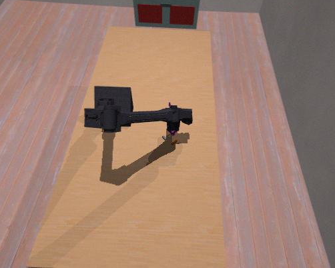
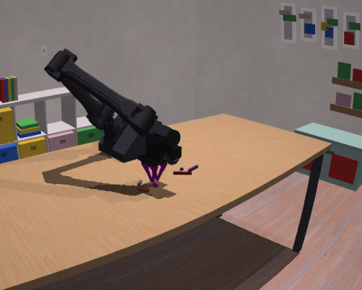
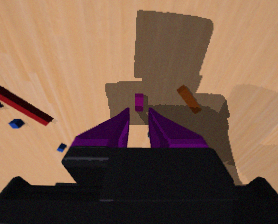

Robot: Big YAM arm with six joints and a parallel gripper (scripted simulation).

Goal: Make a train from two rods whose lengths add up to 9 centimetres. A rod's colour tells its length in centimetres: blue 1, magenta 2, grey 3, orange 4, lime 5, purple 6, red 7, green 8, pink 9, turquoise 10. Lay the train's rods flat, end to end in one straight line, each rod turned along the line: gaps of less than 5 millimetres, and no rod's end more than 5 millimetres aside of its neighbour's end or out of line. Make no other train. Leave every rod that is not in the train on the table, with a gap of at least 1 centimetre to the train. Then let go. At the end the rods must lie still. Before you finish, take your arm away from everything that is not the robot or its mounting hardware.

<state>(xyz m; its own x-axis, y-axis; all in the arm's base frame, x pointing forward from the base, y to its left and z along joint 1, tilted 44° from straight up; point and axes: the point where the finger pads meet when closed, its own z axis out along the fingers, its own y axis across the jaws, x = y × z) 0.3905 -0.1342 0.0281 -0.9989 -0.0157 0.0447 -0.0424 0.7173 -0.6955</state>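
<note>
Now: hand 2 cm above the magenta rod. The rest, counted from my hand: red rod (15 cm to the left, 2 cm below, 1 cm behind); then orange rod (6 cm to the right, 2 cm below, 1 cm ahead); then grey rod (5 cm behind, 3 cm to the right, 2 cm below).
</note>
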